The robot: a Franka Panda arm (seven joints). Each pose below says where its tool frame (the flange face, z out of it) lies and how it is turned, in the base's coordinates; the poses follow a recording.
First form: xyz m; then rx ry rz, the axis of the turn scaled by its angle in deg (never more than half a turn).
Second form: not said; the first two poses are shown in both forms.
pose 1, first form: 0.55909, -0.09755, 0.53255, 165.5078, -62.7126, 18.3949
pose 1, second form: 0.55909, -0.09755, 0.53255, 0.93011, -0.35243, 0.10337, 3.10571
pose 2, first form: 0.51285, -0.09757, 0.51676, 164.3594, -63.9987, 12.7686
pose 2, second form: 0.51285, -0.09757, 0.51676, 0.92942, -0.36190, 0.07220, 3.08646
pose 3, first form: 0.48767, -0.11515, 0.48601, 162.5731, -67.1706, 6.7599
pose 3, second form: 0.48767, -0.11515, 0.48601, 0.92354, -0.38158, 0.03840, 3.07235
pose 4, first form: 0.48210, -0.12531, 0.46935, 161.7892, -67.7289, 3.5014
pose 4, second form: 0.48210, -0.12531, 0.46935, 0.92225, -0.38608, 0.01996, 3.06181
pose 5, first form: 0.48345, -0.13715, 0.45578, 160.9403, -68.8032, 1.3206
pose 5, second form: 0.48345, -0.13715, 0.45578, 0.91947, -0.39308, 0.00754, 3.05494
